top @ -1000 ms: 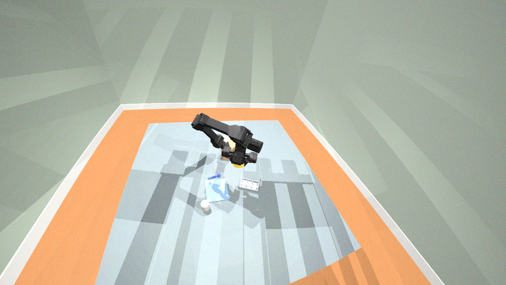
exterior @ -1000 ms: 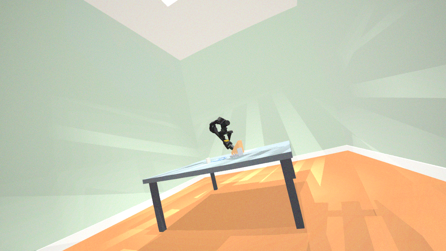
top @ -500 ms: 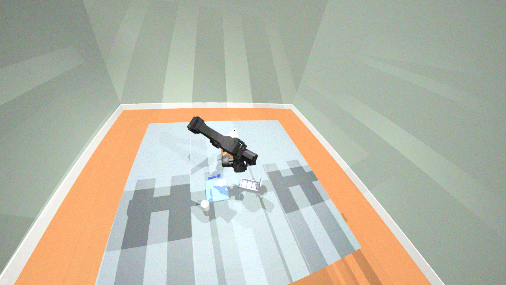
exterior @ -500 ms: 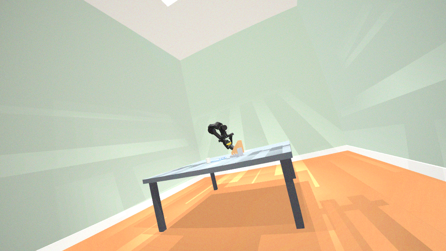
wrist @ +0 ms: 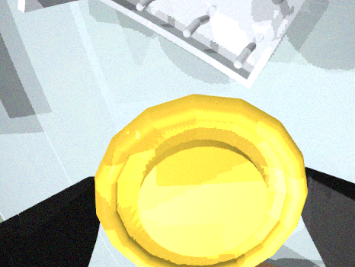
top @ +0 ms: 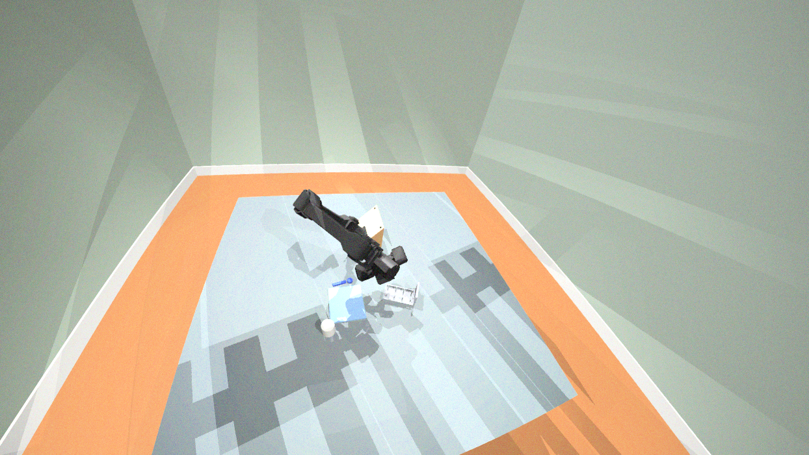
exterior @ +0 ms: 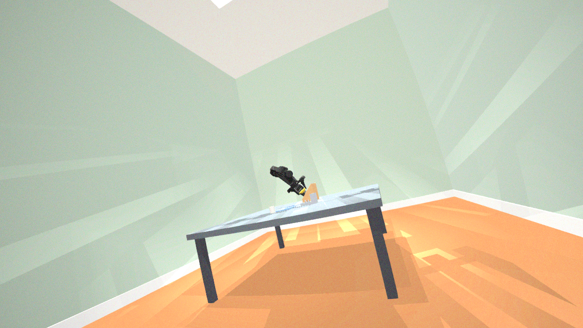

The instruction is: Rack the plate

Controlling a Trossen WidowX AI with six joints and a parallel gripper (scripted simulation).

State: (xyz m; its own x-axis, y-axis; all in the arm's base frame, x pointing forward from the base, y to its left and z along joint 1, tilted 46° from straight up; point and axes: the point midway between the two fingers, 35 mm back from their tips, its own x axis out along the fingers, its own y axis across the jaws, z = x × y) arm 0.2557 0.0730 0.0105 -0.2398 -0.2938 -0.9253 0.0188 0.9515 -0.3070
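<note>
The grey dish rack lies 80 mm below my gripper tip, 60 mm ahead of it and 40 mm to the left of it. Also, from my gripper tip: yellow plate 10 mm above; then white cup 240 mm to the right, 150 mm ahead, 80 mm below; then light blue mat 170 mm to the right, 110 mm below, 50 mm ahead.
</note>
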